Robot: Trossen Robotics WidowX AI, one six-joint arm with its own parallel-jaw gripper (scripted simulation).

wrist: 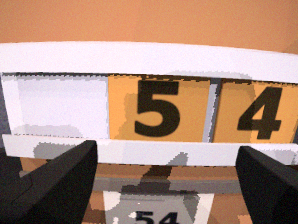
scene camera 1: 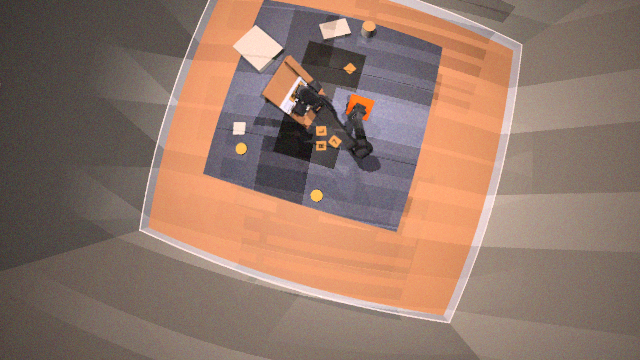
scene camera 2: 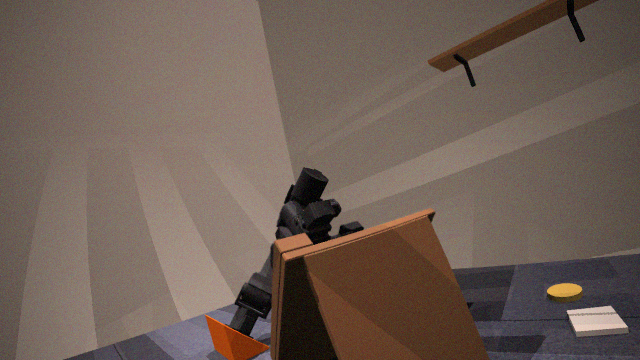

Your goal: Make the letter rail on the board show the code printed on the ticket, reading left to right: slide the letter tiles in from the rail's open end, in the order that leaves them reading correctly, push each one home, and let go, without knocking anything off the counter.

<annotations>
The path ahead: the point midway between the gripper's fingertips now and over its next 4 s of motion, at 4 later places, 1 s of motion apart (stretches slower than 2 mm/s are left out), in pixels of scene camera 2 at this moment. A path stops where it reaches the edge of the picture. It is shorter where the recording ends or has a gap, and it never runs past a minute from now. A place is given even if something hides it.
My gripper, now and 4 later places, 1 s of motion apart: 342,277; 342,276; 361,272; 365,276; 372,281
</annotations>
